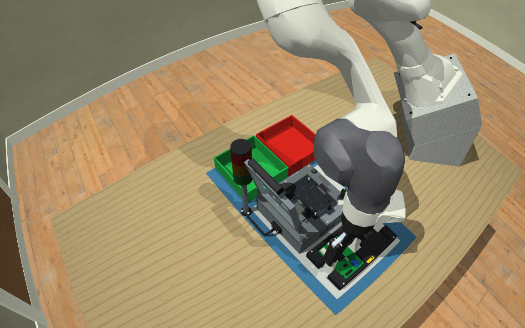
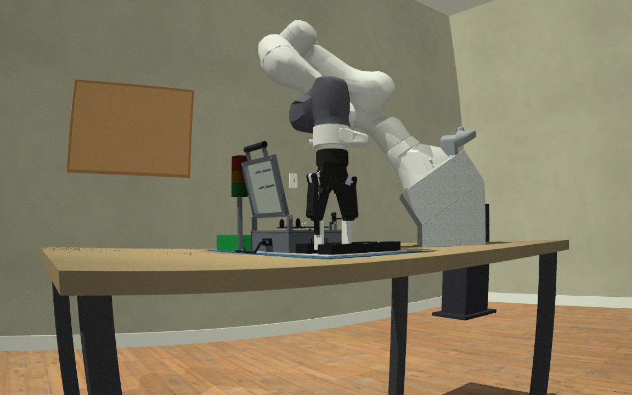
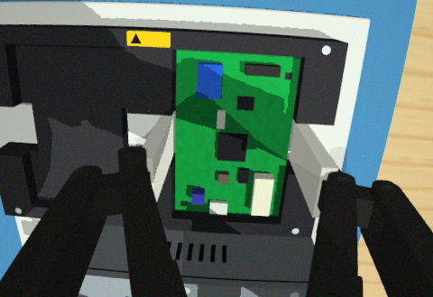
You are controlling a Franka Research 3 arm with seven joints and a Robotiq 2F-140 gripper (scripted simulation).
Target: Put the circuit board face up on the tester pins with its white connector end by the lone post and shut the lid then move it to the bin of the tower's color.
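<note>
The green circuit board lies 2 cm below my hand. The rest, counted from my hand: clear lid 16 cm to the right, 14 cm above, 11 cm ahead; latch hook 13 cm to the right, 8 cm behind, 5 cm above; tester plate 17 cm to the right, 3 cm above, 1 cm behind.
</note>
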